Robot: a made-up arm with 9 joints. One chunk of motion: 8 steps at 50 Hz.
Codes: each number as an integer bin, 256 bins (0 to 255) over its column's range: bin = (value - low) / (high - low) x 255, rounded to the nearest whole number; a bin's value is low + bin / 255 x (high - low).
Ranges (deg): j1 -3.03..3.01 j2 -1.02..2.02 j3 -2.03..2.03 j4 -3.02..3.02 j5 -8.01..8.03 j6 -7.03..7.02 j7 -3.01..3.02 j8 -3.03..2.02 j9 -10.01..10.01
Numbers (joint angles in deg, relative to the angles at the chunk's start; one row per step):
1: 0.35 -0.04 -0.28 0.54 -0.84 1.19 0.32 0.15 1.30
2: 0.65 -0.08 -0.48 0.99 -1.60 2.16 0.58 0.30 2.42
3: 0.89 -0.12 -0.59 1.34 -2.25 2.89 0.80 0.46 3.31
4: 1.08 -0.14 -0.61 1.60 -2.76 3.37 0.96 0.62 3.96
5: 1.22 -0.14 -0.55 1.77 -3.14 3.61 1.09 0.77 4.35
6: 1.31 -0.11 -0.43 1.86 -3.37 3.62 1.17 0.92 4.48
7: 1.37 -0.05 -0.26 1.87 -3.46 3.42 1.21 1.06 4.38
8: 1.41 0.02 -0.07 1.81 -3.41 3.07 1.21 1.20 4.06
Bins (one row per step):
1: 143 82 110 150 114 149 141 161 144
2: 155 79 97 169 102 167 152 168 158
3: 165 75 90 184 92 180 161 176 170
4: 174 74 89 195 83 189 168 184 178
5: 179 74 93 202 77 193 173 192 183
6: 183 76 100 206 74 193 177 199 185
7: 186 81 111 206 72 190 178 207 183
8: 187 87 123 204 73 183 178 214 179

